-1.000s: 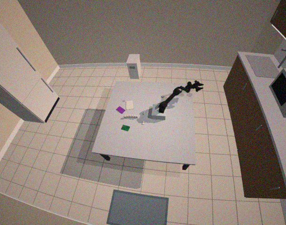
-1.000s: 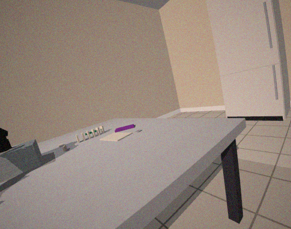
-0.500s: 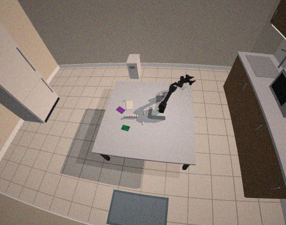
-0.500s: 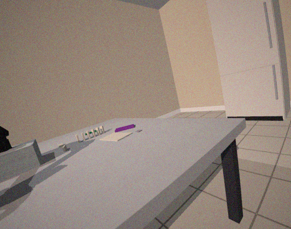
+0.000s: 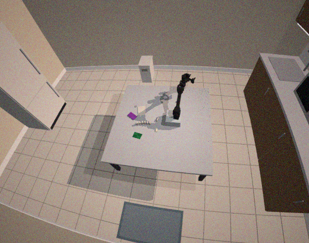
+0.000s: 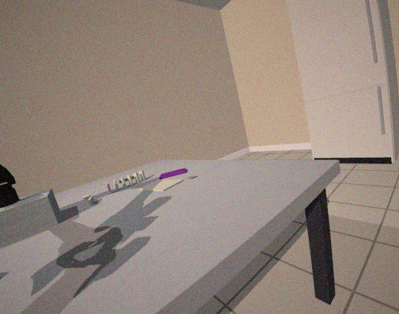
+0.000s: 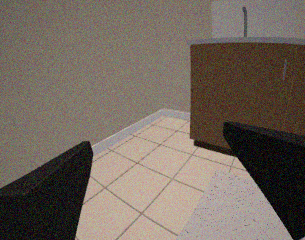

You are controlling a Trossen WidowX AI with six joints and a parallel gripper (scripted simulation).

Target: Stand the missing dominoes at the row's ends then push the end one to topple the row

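The cream flat card lies 63 cm to the left of my gripper tip, 57 cm ahead of it and 22 cm below it. Also, from my gripper tip: purple block 75 cm to the left, 66 cm ahead, 22 cm below; green block 101 cm to the left, 47 cm ahead, 23 cm below.
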